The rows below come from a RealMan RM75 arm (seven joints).
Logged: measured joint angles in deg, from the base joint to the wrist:
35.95 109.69 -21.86 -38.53 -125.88 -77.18 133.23
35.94 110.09 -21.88 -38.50 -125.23 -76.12 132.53
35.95 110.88 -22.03 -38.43 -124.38 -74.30 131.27
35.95 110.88 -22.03 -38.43 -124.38 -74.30 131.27
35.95 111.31 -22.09 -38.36 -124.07 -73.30 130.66
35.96 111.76 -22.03 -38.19 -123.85 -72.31 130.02
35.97 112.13 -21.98 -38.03 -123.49 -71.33 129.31
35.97 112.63 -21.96 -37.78 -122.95 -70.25 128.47
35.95 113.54 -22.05 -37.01 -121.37 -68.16 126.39
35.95 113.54 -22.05 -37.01 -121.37 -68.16 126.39
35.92 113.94 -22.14 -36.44 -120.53 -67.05 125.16
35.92 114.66 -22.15 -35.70 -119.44 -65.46 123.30
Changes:
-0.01 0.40 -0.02 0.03 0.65 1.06 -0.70
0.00 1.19 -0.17 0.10 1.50 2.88 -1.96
0.00 1.19 -0.17 0.10 1.50 2.88 -1.96
0.00 1.62 -0.23 0.17 1.81 3.88 -2.57
0.01 2.07 -0.17 0.34 2.03 4.87 -3.21
0.02 2.44 -0.12 0.50 2.39 5.85 -3.92
0.02 2.94 -0.10 0.75 2.93 6.93 -4.76
0.00 3.85 -0.19 1.52 4.51 9.02 -6.84
0.00 3.85 -0.19 1.52 4.51 9.02 -6.84
-0.03 4.25 -0.28 2.09 5.35 10.13 -8.07
-0.03 4.97 -0.29 2.83 6.44 11.72 -9.93

